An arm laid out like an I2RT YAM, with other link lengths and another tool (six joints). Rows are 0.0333 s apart.
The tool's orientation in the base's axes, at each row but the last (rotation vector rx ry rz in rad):
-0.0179, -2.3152, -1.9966
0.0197, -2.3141, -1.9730
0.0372, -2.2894, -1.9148
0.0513, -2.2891, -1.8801
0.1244, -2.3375, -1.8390
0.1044, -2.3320, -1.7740
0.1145, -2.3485, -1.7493
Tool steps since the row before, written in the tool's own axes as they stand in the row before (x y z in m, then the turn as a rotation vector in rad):
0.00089, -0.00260, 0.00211, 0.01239, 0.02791, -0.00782
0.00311, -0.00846, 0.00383, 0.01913, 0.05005, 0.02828
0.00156, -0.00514, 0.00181, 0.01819, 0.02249, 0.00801
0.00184, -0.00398, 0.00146, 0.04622, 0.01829, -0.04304
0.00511, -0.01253, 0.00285, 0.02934, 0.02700, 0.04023
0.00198, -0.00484, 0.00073, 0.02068, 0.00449, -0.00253
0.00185, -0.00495, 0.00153, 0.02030, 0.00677, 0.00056
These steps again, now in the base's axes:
-0.00117, 0.00166, -0.00281, -0.01012, -0.00415, 0.02956
-0.00389, 0.00218, -0.00872, -0.01866, 0.03442, 0.04624
-0.00220, 0.00065, -0.00518, -0.01722, 0.00974, 0.02257
-0.00239, 0.00036, -0.00394, -0.03702, -0.04452, 0.03116
-0.00599, -0.00111, -0.01241, -0.03511, 0.04004, 0.01929
-0.00242, -0.00099, -0.00459, -0.01933, -0.00493, 0.00749
-0.00244, -0.00036, -0.00492, -0.01948, -0.00129, 0.00878

